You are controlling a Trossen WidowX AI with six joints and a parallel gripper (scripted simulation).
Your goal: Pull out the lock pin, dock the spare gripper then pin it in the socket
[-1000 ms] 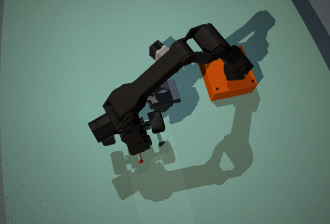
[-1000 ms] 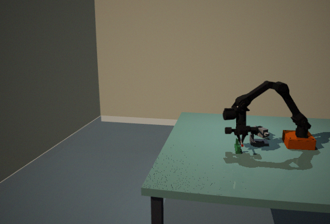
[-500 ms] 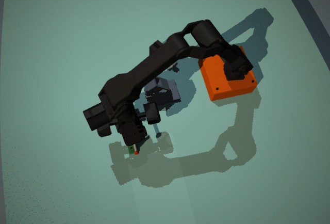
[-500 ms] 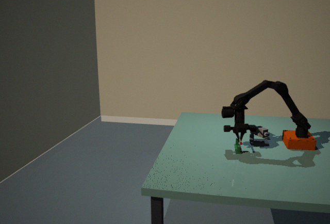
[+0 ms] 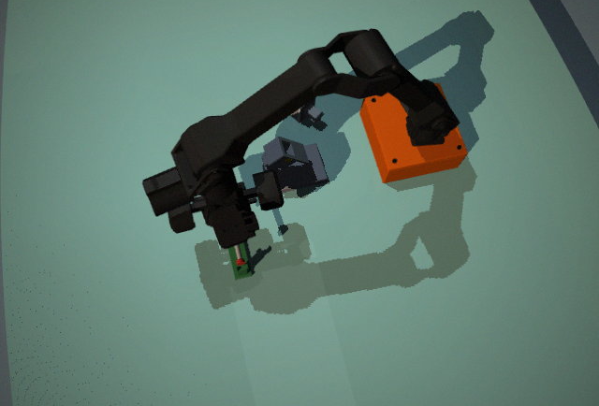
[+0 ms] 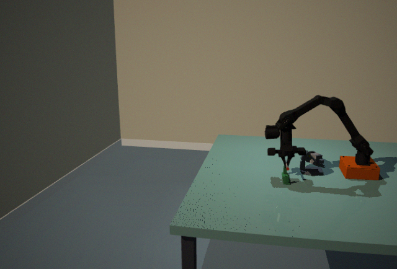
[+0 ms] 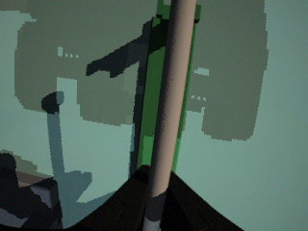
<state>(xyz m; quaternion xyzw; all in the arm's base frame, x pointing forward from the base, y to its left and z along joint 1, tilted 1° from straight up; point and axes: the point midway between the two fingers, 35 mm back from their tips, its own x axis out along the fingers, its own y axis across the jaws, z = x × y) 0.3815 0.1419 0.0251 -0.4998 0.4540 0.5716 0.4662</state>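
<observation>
The green cradle lies 2 cm to the left of my gripper tip and 3 cm below it. From my gripper tip the other things lie so: spare gripper 15 cm behind, 25 cm to the right, 2 cm below; grey mount 10 cm behind, 11 cm to the right.
</observation>
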